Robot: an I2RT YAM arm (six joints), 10 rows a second.
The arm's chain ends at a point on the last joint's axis. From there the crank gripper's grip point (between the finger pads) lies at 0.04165 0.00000 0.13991 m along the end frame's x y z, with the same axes.
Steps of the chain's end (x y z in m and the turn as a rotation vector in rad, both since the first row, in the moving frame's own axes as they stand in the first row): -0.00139, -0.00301, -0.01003, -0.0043, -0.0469, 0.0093; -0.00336, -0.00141, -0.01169, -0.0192, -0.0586, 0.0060; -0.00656, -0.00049, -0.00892, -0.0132, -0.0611, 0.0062; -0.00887, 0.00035, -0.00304, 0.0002, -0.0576, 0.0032; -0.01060, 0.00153, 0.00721, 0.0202, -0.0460, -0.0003; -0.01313, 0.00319, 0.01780, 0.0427, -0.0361, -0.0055; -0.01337, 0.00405, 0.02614, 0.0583, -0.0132, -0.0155; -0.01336, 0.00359, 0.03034, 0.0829, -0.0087, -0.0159; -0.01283, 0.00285, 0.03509, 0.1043, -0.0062, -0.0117; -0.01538, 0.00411, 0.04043, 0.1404, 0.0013, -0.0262
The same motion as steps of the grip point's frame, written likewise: -0.00800, -0.00205, -0.00823, -0.0043, -0.0469, 0.0093; -0.01163, 0.00152, -0.00952, -0.0192, -0.0586, 0.0060; -0.01519, 0.00160, -0.00665, -0.0132, -0.0611, 0.0062; -0.01699, 0.00044, -0.00087, 0.0002, -0.0576, 0.0032; -0.01708, -0.00133, 0.00895, 0.0202, -0.0460, -0.0003; -0.01822, -0.00303, 0.01908, 0.0427, -0.0361, -0.0055; -0.01529, -0.00475, 0.02642, 0.0583, -0.0132, -0.0155; -0.01467, -0.00866, 0.03019, 0.0829, -0.0087, -0.0159; -0.01378, -0.01221, 0.03456, 0.1043, -0.0062, -0.0117; -0.01547, -0.01655, 0.03892, 0.1404, 0.0013, -0.0262
